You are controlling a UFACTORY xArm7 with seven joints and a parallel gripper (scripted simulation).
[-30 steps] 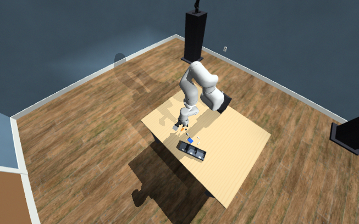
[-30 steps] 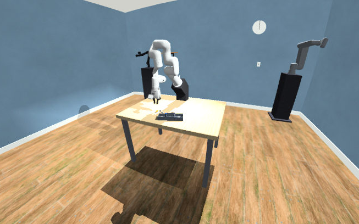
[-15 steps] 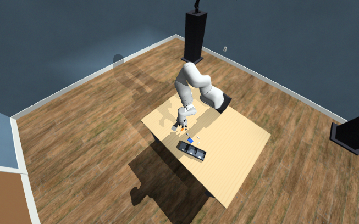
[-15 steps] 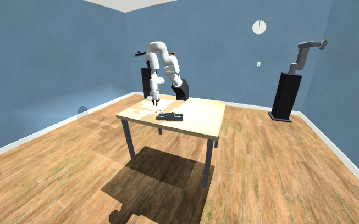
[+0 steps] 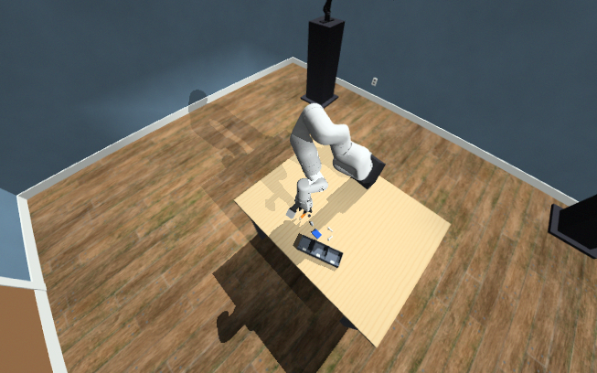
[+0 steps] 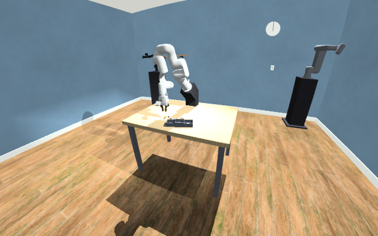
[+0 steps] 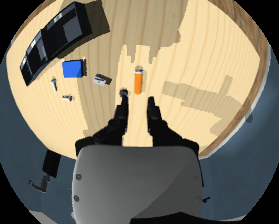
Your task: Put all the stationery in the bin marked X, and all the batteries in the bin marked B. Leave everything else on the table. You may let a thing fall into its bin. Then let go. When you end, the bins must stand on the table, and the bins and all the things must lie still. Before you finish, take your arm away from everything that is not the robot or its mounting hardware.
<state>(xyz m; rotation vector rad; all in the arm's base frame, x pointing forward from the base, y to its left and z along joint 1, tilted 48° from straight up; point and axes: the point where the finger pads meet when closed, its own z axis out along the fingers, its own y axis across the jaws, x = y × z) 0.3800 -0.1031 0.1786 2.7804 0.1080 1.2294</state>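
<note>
Right now my hand is 90 mm above the orange battery. Also, from my hand: pencil sharpener: 80 mm to the left, 90 mm below; then blue block: 30 mm ahead, 140 mm to the left, 90 mm below; then small dark thing: 30 mm behind, 30 mm to the left, 90 mm below.
</note>
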